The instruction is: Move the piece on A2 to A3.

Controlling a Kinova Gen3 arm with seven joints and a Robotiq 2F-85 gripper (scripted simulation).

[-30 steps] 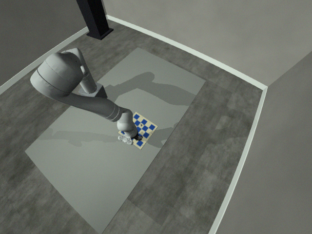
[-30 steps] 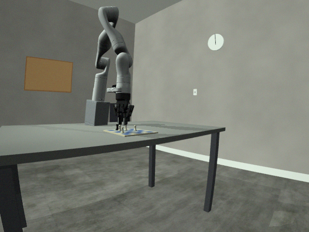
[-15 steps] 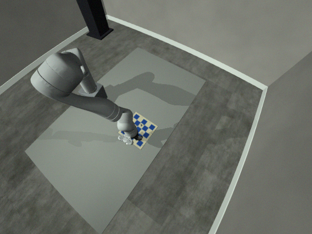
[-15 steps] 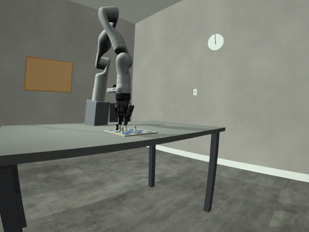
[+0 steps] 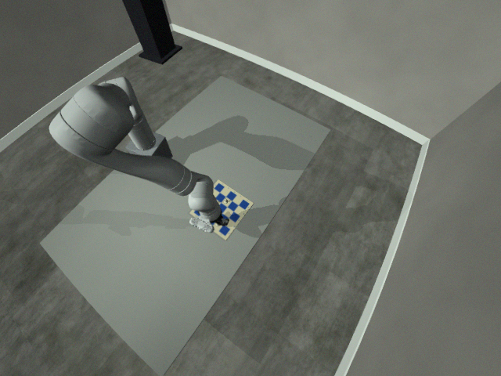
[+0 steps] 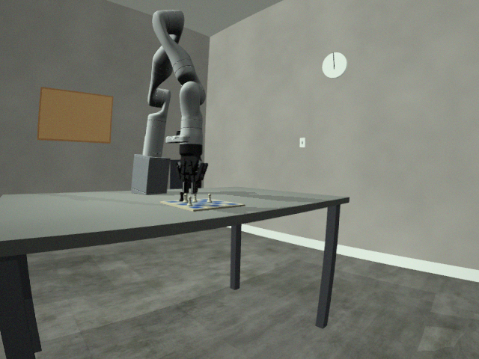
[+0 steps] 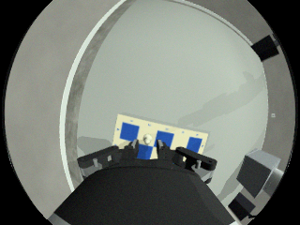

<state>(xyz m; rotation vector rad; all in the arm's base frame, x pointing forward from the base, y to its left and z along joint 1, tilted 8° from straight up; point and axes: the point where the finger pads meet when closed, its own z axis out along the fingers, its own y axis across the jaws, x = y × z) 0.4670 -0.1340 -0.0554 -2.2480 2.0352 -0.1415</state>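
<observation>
The chessboard is 8 cm to the left of my hand, 6 cm below it and 3 cm behind it. The rest, counted from my hand: dark piece 11 cm behind, 5 cm to the left, 4 cm below.
</observation>
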